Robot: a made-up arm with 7 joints. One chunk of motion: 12 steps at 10 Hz.
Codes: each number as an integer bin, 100 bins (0 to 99) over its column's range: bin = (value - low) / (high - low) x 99, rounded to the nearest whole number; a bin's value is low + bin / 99 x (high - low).
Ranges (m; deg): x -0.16..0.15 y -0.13..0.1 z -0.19..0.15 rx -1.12..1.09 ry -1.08..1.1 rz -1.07..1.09
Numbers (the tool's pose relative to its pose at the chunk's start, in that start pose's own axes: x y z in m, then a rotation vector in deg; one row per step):
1: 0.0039 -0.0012 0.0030 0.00 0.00 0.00
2: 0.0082 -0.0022 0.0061 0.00 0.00 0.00
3: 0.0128 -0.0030 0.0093 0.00 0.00 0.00
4: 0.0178 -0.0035 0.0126 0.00 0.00 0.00
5: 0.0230 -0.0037 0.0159 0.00 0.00 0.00
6: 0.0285 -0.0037 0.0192 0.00 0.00 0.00
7: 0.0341 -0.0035 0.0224 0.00 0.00 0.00
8: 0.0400 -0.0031 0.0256 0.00 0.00 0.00
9: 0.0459 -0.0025 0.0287 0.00 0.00 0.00
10: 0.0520 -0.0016 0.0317 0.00 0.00 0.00
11: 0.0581 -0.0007 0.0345 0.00 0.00 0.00
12: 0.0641 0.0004 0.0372 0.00 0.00 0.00
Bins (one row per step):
1: 52 55 56 50 49 49
2: 54 55 57 50 49 49
3: 55 55 58 50 49 49
4: 57 54 59 50 49 49
5: 58 54 60 50 49 49
6: 60 54 61 50 49 49
7: 62 54 62 50 49 49
8: 64 55 63 50 49 49
9: 66 55 64 50 49 49
10: 68 55 65 50 49 49
11: 70 56 65 50 49 49
12: 72 56 66 50 49 49

